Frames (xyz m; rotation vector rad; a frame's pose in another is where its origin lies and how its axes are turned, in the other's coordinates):
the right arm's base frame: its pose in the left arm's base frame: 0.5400 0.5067 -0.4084 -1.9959 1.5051 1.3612
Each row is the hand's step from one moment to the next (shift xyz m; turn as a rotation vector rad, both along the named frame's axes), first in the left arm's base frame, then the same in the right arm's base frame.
Working: the left arm's base frame: its pose in the right arm's base frame: -0.0366 0.7932 -0.2908 1.9959 -1.5051 -1.3612

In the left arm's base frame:
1: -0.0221 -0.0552 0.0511 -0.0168 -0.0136 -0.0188
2: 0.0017 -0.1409 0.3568 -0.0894 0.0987 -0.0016
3: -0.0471 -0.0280 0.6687 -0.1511 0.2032 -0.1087
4: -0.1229 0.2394 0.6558 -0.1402 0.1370 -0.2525
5: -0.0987 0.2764 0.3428 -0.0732 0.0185 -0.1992
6: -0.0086 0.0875 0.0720 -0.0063 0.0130 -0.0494
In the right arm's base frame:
1: -0.0091 0.0566 -0.0535 0.0231 0.0146 0.0085
2: -0.2064 0.1600 -0.2810 -0.0571 0.0364 0.1147
3: -0.5255 0.2466 -0.3364 -0.0319 0.0158 0.2733
4: -0.6722 0.1989 -0.1049 0.1234 -0.0083 0.2947
5: -0.4403 0.0718 0.0682 0.1501 -0.0022 0.1511
6: -0.1097 -0.0075 0.0288 0.0324 -0.0142 0.0374

